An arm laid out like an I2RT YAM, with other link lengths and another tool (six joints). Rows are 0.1 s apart.
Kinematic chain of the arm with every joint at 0, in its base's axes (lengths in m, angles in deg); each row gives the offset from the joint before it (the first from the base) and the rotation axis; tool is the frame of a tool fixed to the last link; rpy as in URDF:
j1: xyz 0 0 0.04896 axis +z
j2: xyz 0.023 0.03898 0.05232 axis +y
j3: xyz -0.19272 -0.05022 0 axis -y
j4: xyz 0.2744 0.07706 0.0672 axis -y
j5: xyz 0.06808 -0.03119 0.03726 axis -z
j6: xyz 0.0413 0 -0.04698 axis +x
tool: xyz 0.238 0 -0.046 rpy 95.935 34.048 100.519
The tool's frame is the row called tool.
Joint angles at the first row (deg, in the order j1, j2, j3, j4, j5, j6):
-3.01, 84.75, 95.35, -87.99, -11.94, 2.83
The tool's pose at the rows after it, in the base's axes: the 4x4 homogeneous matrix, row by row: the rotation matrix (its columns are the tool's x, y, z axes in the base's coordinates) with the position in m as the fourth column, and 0 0 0 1 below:
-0.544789 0.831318 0.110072 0.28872; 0.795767 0.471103 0.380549 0.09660; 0.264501 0.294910 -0.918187 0.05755; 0 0 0 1
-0.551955 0.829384 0.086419 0.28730; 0.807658 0.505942 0.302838 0.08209; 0.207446 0.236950 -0.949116 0.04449; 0 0 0 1
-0.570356 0.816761 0.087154 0.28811; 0.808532 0.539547 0.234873 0.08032; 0.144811 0.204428 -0.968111 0.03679; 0 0 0 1
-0.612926 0.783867 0.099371 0.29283; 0.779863 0.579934 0.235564 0.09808; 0.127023 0.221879 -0.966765 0.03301; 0 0 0 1
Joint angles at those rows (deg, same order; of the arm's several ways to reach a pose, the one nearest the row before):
-2.79, 87.26, 95.35, -87.42, -15.35, 2.50
-0.97, 88.46, 94.89, -86.72, -10.37, 2.59
2.74, 88.47, 93.89, -85.14, -5.82, 4.34
6.44, 88.47, 93.06, -82.85, -5.32, 5.13

